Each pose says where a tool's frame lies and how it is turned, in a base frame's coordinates. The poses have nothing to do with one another.
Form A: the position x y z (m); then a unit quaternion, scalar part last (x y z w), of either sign.
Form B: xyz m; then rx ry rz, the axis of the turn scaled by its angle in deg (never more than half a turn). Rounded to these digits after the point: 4 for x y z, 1 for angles.
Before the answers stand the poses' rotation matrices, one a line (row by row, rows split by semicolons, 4 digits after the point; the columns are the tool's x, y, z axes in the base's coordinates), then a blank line. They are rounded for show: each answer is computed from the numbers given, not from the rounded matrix.
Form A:
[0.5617 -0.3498 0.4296 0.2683 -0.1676 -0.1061 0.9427]
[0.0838 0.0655 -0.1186 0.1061 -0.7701 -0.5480 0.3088]
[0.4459 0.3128 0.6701 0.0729 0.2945 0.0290 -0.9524]
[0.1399 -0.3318 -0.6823 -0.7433 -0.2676 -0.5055 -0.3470]
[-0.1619 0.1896 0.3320 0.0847 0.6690 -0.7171 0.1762]
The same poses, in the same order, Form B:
0.9213 0.1101 -0.3729; -0.2900 0.8335 -0.4703; 0.2591 0.5414 0.7999
-0.7868 0.1750 -0.5919; -0.5019 0.3769 0.7785; 0.3593 0.9096 -0.2087
0.8248 0.0982 -0.5568; -0.0123 0.9877 0.1559; 0.5652 -0.1218 0.8159
0.3457 0.0470 0.9371; 0.7486 -0.6160 -0.2453; 0.5657 0.7864 -0.2482
-0.9236 0.3660 0.1143; -0.1394 -0.0428 -0.9893; -0.3572 -0.9296 0.0905

[0.5617 -0.3498 0.4296 31.3 -19.6 -12.4]
[0.0838 0.0655 -0.1186 16.1 -116.6 -83.0]
[0.4459 0.3128 0.6701 -8.5 -34.3 -3.4]
[0.1399 -0.3318 -0.6823 110.5 39.8 75.1]
[-0.1619 0.1896 0.3320 13.7 108.5 -116.3]

